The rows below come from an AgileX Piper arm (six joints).
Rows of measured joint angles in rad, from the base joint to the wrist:
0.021, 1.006, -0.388, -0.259, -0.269, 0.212
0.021, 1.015, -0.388, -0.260, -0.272, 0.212
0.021, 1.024, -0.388, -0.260, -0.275, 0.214
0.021, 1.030, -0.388, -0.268, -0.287, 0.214
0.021, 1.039, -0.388, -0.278, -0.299, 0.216
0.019, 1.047, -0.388, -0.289, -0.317, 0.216
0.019, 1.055, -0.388, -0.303, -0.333, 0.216
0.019, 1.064, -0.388, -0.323, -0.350, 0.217
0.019, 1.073, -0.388, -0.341, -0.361, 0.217
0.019, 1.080, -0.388, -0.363, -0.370, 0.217
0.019, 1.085, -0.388, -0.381, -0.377, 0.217
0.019, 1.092, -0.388, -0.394, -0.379, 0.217
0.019, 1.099, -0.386, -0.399, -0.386, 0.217
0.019, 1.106, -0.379, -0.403, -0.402, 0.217
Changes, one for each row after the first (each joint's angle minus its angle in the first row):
0.000, 0.009, 0.000, -0.001, -0.003, 0.000
0.000, 0.018, 0.000, -0.001, -0.006, 0.002
0.000, 0.024, 0.000, -0.009, -0.018, 0.002
0.000, 0.033, 0.000, -0.019, -0.030, 0.004
-0.002, 0.041, 0.000, -0.030, -0.048, 0.004
-0.002, 0.049, 0.000, -0.044, -0.064, 0.004
-0.002, 0.058, 0.000, -0.064, -0.081, 0.005
-0.002, 0.067, 0.000, -0.082, -0.092, 0.005
-0.002, 0.074, 0.000, -0.104, -0.101, 0.005
-0.002, 0.079, 0.000, -0.122, -0.108, 0.005
-0.002, 0.086, 0.000, -0.135, -0.110, 0.005
-0.002, 0.093, 0.002, -0.140, -0.117, 0.005
-0.002, 0.100, 0.009, -0.144, -0.133, 0.005

